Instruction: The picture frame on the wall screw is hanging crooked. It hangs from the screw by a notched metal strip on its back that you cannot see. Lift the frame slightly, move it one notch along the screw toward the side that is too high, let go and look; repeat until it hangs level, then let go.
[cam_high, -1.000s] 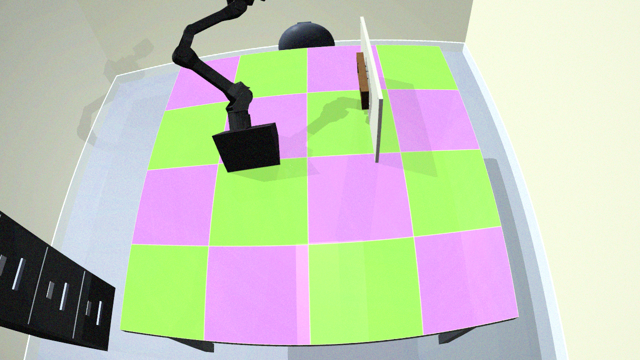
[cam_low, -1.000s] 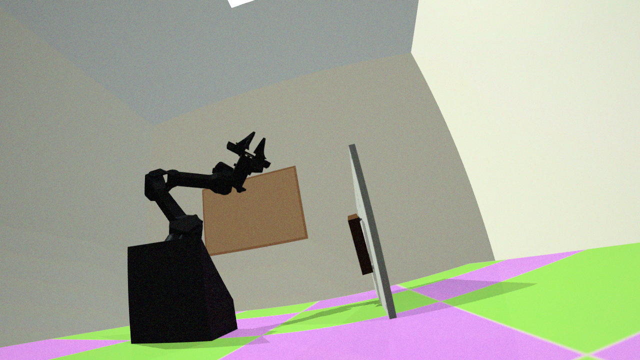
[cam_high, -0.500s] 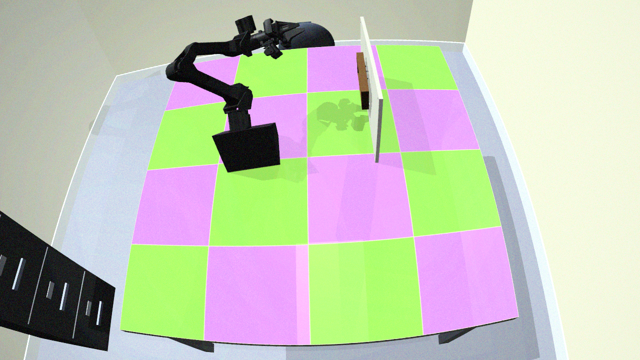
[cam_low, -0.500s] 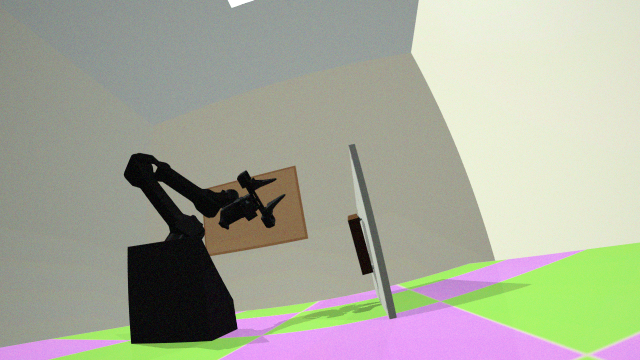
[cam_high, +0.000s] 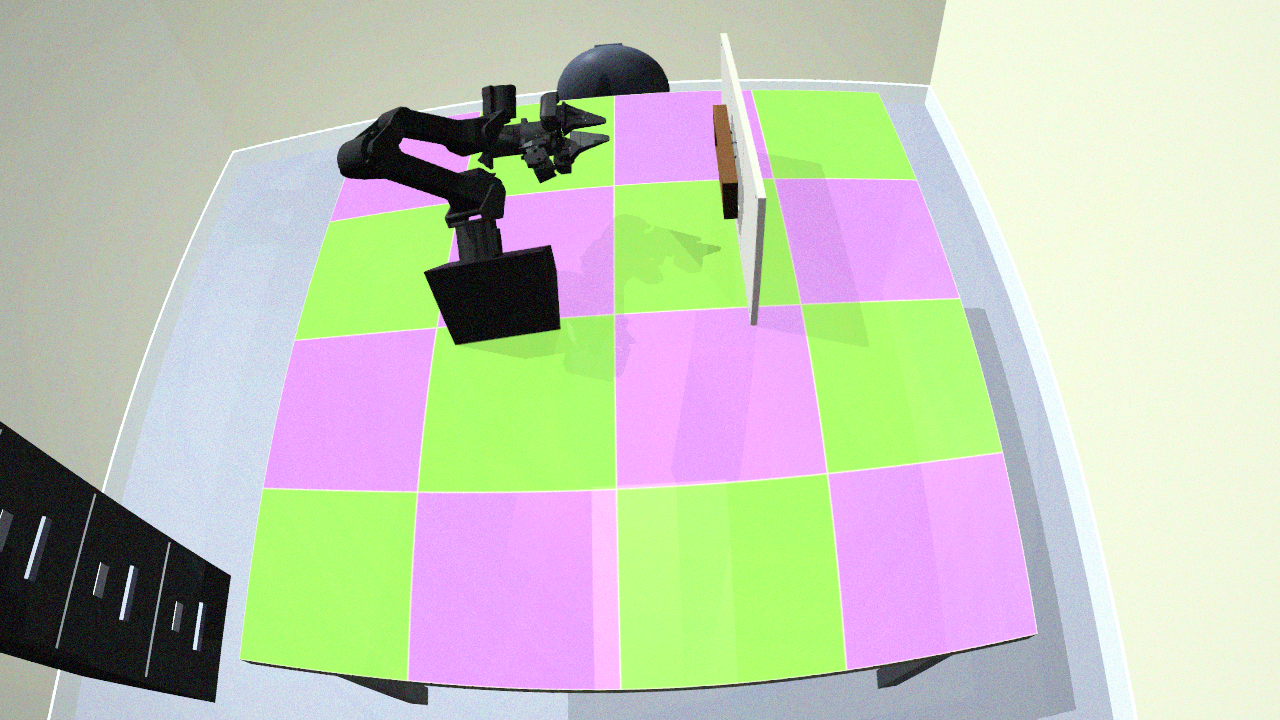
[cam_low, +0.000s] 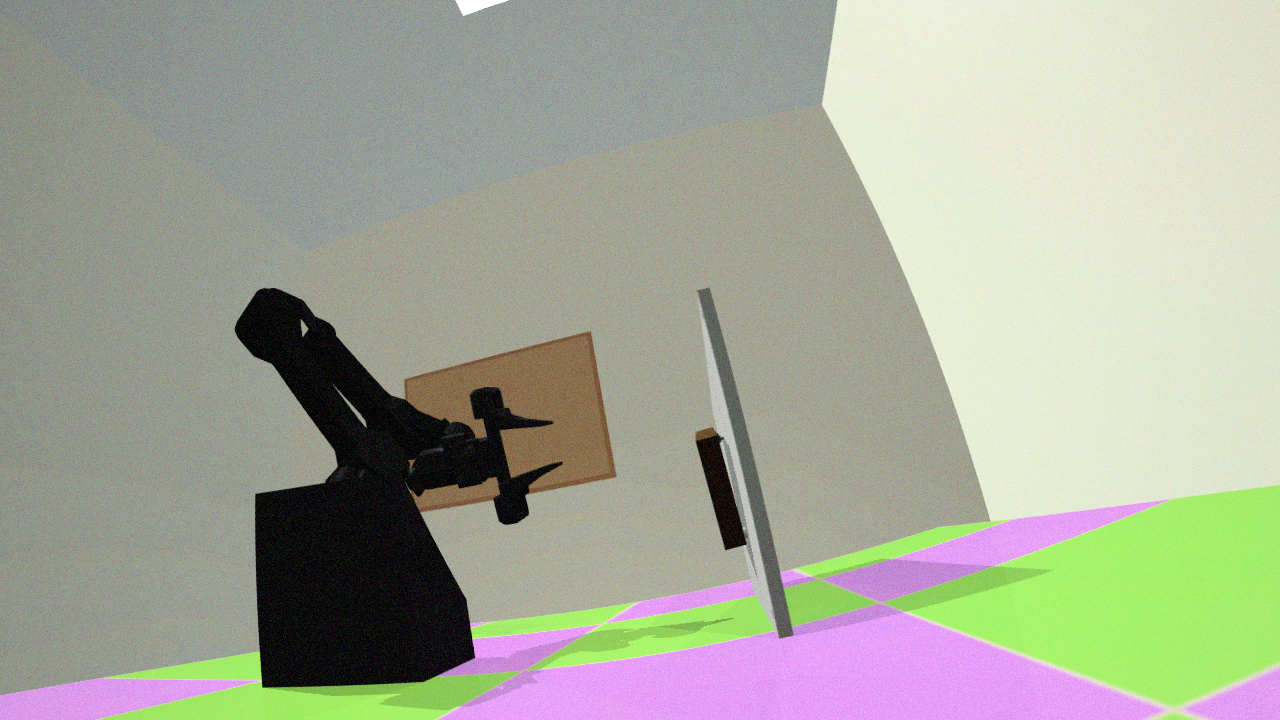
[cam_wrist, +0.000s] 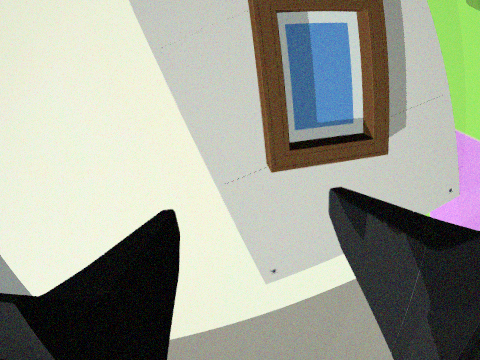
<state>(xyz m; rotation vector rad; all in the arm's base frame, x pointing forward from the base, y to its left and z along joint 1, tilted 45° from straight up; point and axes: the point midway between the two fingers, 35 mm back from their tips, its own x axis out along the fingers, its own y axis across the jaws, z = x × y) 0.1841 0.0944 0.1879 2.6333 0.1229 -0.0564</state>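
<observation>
Right now the picture frame is 210 mm ahead of my gripper tip, 10 mm to the left of it and 90 mm below it. The rest, counted from my gripper tip: wall panel (220 mm ahead, 100 mm below).
</observation>
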